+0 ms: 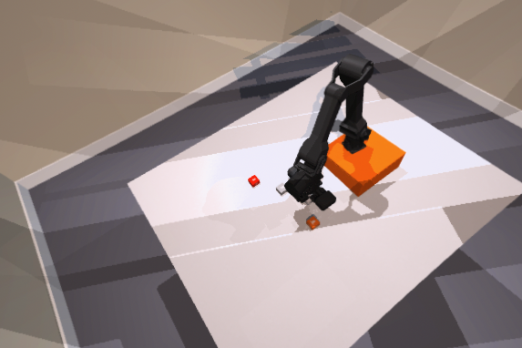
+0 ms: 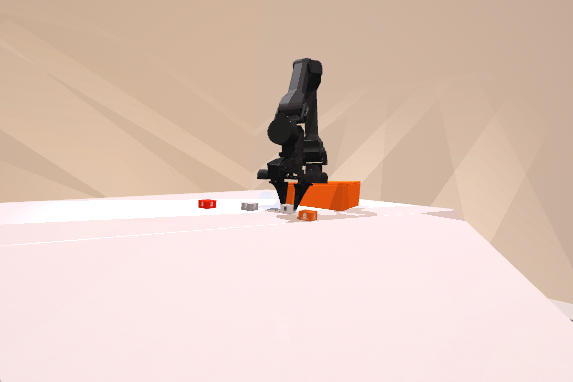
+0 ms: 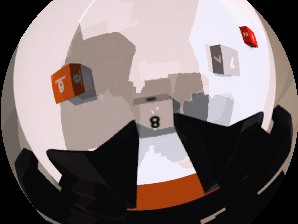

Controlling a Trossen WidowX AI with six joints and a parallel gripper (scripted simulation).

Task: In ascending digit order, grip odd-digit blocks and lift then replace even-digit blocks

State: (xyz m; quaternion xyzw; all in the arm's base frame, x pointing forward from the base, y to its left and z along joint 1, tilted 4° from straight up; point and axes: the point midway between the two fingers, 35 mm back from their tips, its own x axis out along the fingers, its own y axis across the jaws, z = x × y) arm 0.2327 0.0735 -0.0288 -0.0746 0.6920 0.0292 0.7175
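Now: gripper tip 9 cm to the right of the orange block and 4 cm short of it. Also, from my gripper tip: grey block (8 cm to the right, 7 cm ahead); then red block (16 cm to the right, 14 cm ahead); then white block (1 cm ahead).
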